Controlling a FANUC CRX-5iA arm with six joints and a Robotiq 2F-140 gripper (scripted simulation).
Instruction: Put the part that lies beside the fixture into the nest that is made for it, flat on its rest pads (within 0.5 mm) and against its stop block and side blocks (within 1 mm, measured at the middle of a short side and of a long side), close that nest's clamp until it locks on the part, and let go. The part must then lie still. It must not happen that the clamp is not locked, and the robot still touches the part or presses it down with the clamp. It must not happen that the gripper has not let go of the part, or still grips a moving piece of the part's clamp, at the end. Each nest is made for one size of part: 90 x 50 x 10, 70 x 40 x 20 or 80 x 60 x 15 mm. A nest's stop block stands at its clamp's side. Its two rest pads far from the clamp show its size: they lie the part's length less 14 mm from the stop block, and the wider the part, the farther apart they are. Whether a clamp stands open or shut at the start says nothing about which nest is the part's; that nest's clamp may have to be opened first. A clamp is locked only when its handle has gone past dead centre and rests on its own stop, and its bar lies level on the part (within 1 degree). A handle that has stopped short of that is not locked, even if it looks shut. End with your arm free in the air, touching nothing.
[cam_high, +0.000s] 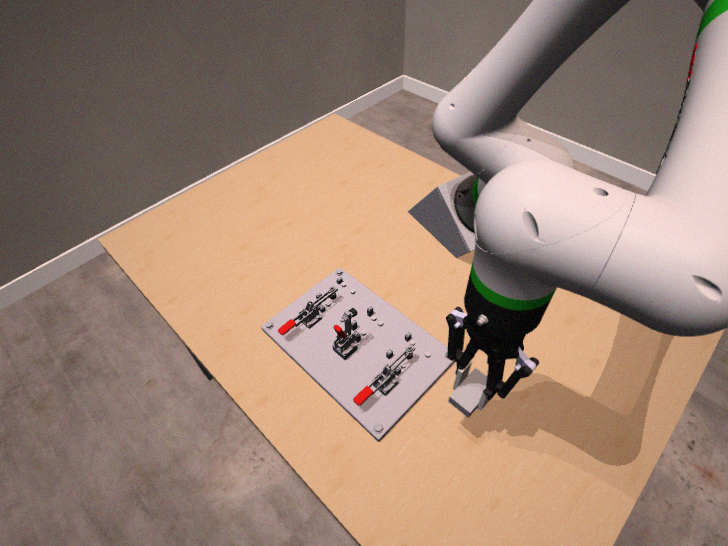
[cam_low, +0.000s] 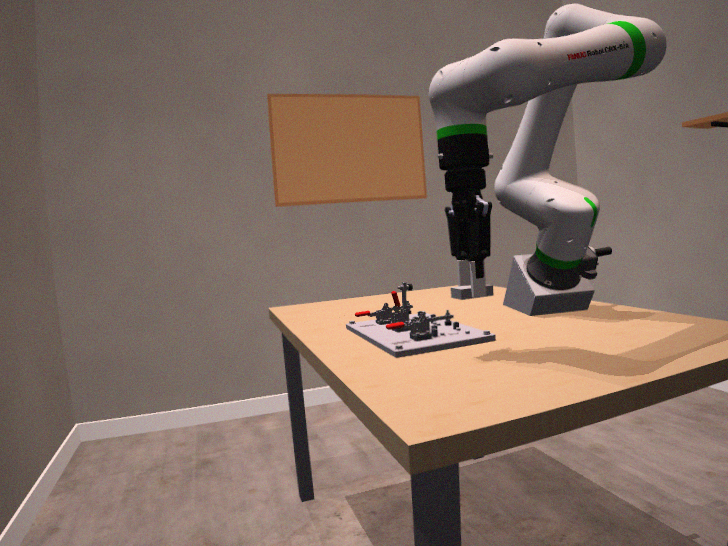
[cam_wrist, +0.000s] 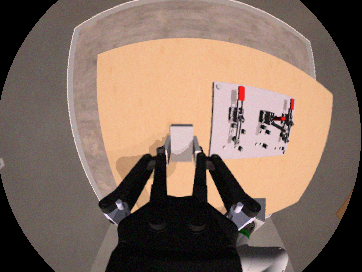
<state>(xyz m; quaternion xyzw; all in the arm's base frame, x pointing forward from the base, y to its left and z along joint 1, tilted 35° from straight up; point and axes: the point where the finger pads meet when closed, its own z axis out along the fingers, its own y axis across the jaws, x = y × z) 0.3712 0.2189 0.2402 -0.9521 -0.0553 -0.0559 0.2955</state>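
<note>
The grey fixture plate lies 250 mm to the right of my hand, 150 mm below it and 50 mm ahead of it. From my hand the other things lie so: clamp 140 mm to the right, 100 mm below, 60 mm ahead; then grey part 30 mm below.
</note>
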